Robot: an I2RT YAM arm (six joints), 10 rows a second.
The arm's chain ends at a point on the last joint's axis. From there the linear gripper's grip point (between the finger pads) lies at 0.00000 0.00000 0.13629 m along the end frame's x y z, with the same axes.
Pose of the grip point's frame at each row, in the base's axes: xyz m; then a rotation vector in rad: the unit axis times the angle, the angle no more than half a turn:
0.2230, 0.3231, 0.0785, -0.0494, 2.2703, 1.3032
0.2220, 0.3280, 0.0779, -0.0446, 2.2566, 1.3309
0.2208, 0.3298, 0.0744, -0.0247, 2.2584, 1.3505
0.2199, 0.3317, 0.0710, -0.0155, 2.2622, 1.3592
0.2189, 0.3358, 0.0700, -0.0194, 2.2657, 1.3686
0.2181, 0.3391, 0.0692, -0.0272, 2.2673, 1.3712
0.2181, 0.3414, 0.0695, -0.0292, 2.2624, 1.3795
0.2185, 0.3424, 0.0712, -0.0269, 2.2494, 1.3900
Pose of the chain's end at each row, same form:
0.1663, 0.2120, 0.1335, -0.0494, 2.2703, 1.3032
0.1657, 0.2155, 0.1304, -0.0446, 2.2566, 1.3309
0.1649, 0.2168, 0.1261, -0.0247, 2.2584, 1.3505
0.1644, 0.2184, 0.1226, -0.0155, 2.2622, 1.3592
0.1645, 0.2219, 0.1215, -0.0194, 2.2657, 1.3686
0.1644, 0.2249, 0.1207, -0.0272, 2.2673, 1.3712
0.1646, 0.2267, 0.1202, -0.0292, 2.2624, 1.3795
0.1646, 0.2272, 0.1202, -0.0269, 2.2494, 1.3900

